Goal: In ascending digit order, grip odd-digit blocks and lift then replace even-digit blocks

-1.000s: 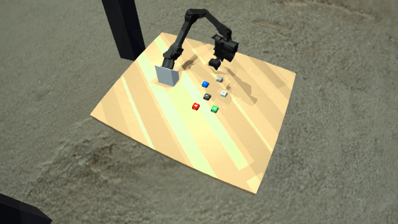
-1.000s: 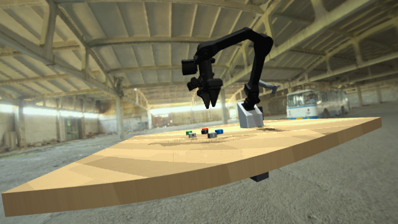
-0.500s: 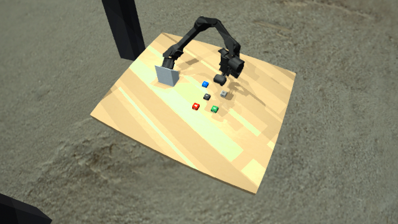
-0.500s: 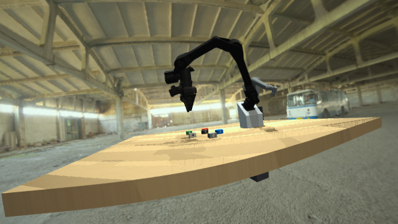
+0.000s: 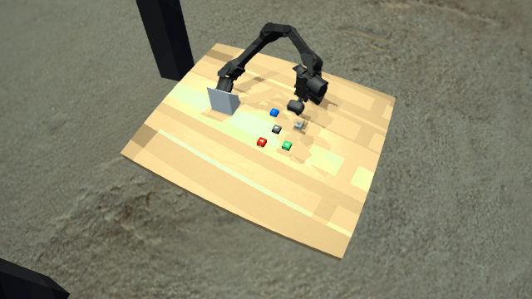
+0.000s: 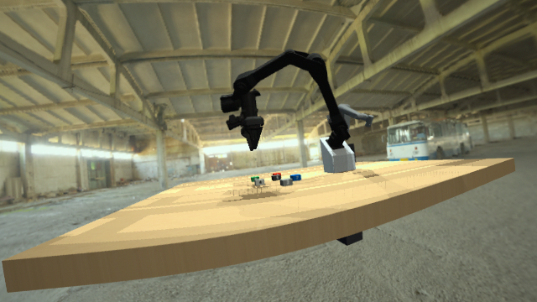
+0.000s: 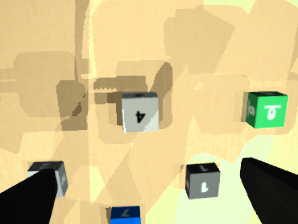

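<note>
The black block is 9 cm behind my gripper tip, 5 cm to the right of it and 12 cm below it. Round my gripper tip: grey block (7 cm behind, 11 cm to the left, 12 cm below); then green block (2 cm behind, 12 cm to the right, 12 cm below); then white block (1 cm behind, 12 cm below).
</note>
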